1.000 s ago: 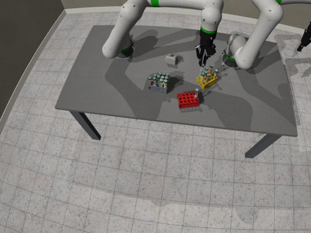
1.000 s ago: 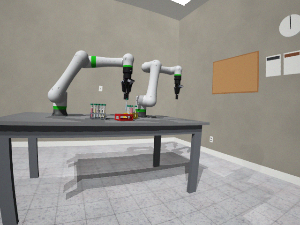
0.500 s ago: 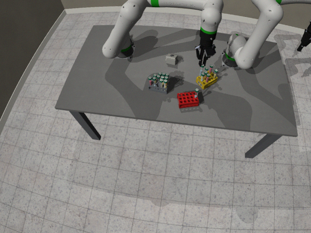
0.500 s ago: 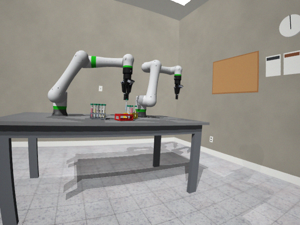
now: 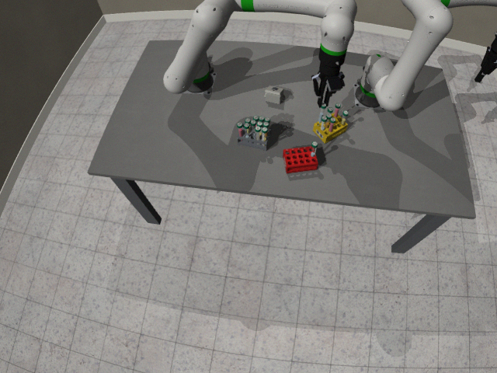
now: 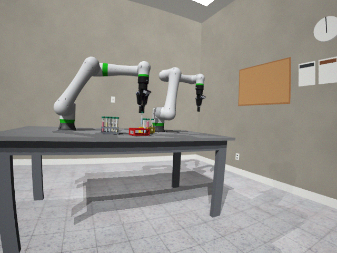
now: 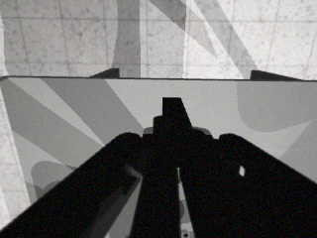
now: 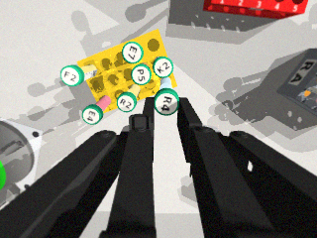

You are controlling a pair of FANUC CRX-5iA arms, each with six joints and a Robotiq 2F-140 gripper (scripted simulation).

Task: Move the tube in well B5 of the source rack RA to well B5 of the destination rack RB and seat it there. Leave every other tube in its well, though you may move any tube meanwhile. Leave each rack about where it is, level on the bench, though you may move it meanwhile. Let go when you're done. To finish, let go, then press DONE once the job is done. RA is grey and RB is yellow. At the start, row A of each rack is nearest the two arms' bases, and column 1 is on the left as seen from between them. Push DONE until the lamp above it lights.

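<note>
My right gripper is now 10 mm short of the green-capped tube marked r4 and 80 mm above it. From my right hand the other things lie so: green-capped tube marked h1: 170 mm ahead, 20 mm to the right, 140 mm below; yellow rack RB: 50 mm to the left, 180 mm below; green-capped tube marked k2: 40 mm ahead, 20 mm to the left, 140 mm below.
</note>
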